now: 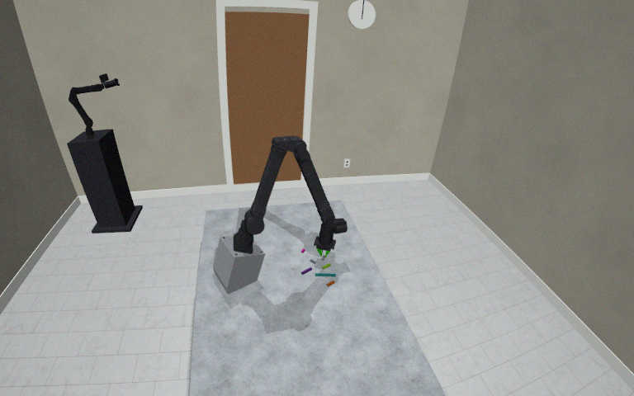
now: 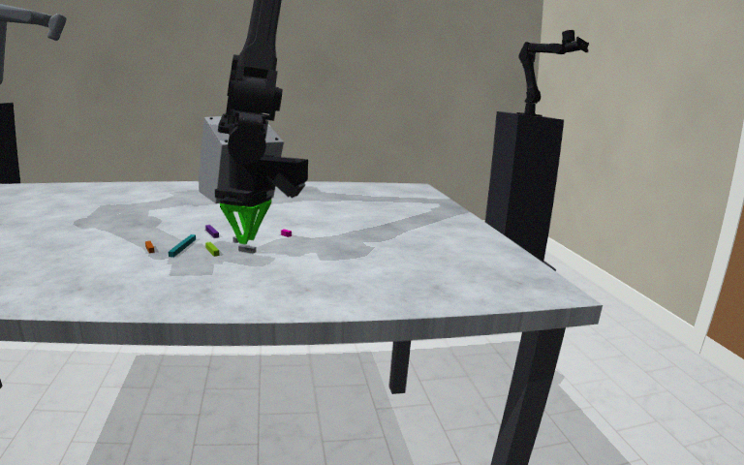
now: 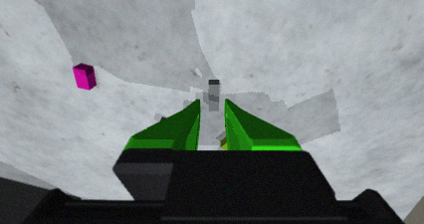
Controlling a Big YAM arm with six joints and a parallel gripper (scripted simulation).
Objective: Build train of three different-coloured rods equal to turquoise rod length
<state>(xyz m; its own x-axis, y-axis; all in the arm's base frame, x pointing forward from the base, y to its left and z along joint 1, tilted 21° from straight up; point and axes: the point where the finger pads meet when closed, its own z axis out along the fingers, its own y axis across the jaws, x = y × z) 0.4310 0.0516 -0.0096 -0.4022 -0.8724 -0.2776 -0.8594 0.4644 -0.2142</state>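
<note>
My hand is 60 mm to the left of the lime rod and 20 mm above it. Also, from my hand: purple rod (100 mm behind, 80 mm to the right, 20 mm below); then magenta rod (100 mm behind, 70 mm to the left, 20 mm below); then turquoise rod (10 mm behind, 120 mm to the right, 20 mm below).
</note>
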